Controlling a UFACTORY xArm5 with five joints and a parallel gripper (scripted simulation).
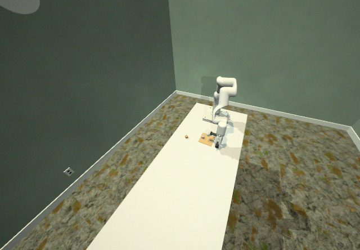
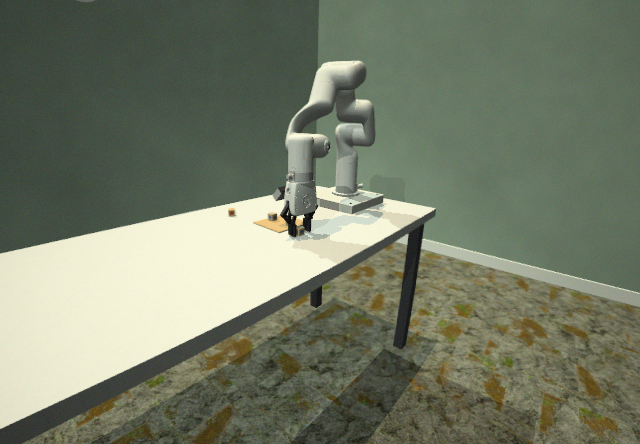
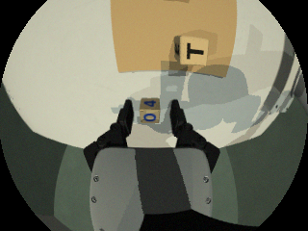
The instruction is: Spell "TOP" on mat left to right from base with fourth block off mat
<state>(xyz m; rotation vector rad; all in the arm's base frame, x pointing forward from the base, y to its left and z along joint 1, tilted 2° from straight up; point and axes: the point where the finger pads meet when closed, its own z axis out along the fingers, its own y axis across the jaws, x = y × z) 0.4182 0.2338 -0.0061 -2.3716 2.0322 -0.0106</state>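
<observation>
My gripper is now 1 cm past the tan mat, 13 cm to the left of it and 2 cm above it.
</observation>
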